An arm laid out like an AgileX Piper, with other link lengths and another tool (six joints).
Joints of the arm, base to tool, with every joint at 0 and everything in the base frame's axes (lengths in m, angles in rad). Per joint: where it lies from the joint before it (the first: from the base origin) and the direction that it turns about. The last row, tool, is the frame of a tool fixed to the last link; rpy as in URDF.
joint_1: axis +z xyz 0 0 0.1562
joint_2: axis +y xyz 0 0 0
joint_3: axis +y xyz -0.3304 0 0.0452
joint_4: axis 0.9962 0 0.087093 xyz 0.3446 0 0.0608
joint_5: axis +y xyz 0 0 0
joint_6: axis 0.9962 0 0.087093 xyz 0.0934 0 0.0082
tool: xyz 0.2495 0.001 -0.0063 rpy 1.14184 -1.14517 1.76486
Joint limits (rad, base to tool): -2.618..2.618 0..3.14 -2.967..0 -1.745..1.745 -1.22..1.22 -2.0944..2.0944
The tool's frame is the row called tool.
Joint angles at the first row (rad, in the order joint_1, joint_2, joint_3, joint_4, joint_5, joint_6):
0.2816, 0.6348, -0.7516, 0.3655, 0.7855, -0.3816
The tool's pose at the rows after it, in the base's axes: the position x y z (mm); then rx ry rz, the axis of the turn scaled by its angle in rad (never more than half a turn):
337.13, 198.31, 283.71, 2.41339, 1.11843, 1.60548
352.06, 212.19, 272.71, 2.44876, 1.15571, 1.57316
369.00, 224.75, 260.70, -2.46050, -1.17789, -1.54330
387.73, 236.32, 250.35, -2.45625, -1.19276, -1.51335
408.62, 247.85, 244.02, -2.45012, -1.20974, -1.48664
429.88, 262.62, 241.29, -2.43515, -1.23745, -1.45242
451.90, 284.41, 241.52, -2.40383, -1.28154, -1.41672
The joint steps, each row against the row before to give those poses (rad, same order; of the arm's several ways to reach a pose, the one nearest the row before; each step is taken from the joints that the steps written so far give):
0.0085, 0.0938, -0.0386, 0.0411, 0.0037, -0.0360
0.0078, 0.0896, -0.0270, 0.0358, -0.0192, -0.0334
0.0079, 0.0848, -0.0208, 0.0345, -0.0319, -0.0372
0.0056, 0.0860, -0.0290, 0.0333, -0.0299, -0.0398
0.0022, 0.0920, -0.0499, 0.0306, -0.0159, -0.0387
0.0037, 0.1013, -0.0764, 0.0271, 0.0072, -0.0347
0.0142, 0.1132, -0.1035, 0.0204, 0.0218, -0.0290

